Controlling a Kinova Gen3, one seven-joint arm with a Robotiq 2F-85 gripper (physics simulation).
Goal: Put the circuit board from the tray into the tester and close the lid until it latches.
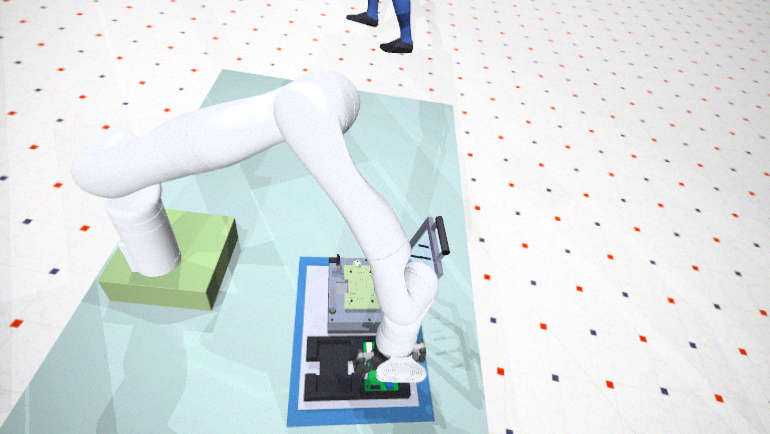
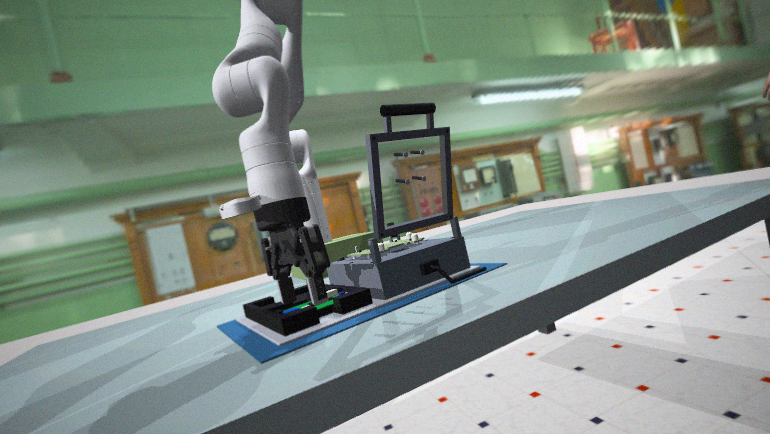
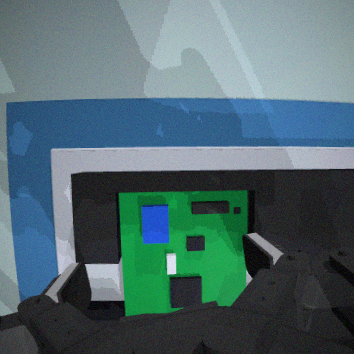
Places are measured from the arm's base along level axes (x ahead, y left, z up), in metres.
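Pixels of known places: gripper, between the fingertips: point(image 2: 304, 303) point(image 3: 166, 265); arm's base, origin of its link: point(image 1: 158, 259).
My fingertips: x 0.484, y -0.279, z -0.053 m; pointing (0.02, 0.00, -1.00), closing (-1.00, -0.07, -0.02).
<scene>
For each thing: its top centre in the pictures, then the offset to it from my fingertips. "spot": a spot on its surface instead. Level surfaces: height alone.
- green circuit board, centre of its top: point(image 3: 186, 290) point(image 2: 311, 299) point(image 1: 380, 364) dz -0.001, dx -0.010, dy +0.017 m
- black handle, centre of its top: point(image 2: 407, 104) point(image 1: 443, 232) dz +0.247, dx +0.110, dy +0.178 m
- white plate, a spot on its surface: point(image 3: 175, 158) spot: dz -0.022, dx -0.011, dy -0.056 m
- blue mat, height of its surface: dz -0.026 m
The green circuit board point(image 3: 214, 261) point(image 1: 371, 384) point(image 2: 323, 305) lies flat in the black tray point(image 3: 95, 218) point(image 1: 328, 356) point(image 2: 269, 316). My gripper point(image 3: 166, 265) point(image 1: 390, 356) point(image 2: 301, 295) is open and lowered into the tray, one finger on each side of the board, with nothing gripped. The grey tester point(image 1: 338, 318) point(image 2: 409, 264) stands just behind the tray, its pale green nest plate point(image 1: 360, 286) bare. Its framed lid point(image 2: 372, 183) point(image 1: 437, 258) stands upright and open, with a black handle point(image 2: 407, 109) point(image 1: 443, 235) on top.
Tray and tester sit on a white plate point(image 3: 175, 158) on a blue mat point(image 1: 293, 377) point(image 2: 241, 337) point(image 3: 140, 123) on the glass table. The arm's green pedestal point(image 1: 198, 269) is at the left. A person's legs point(image 1: 400, 27) show on the floor far behind.
</scene>
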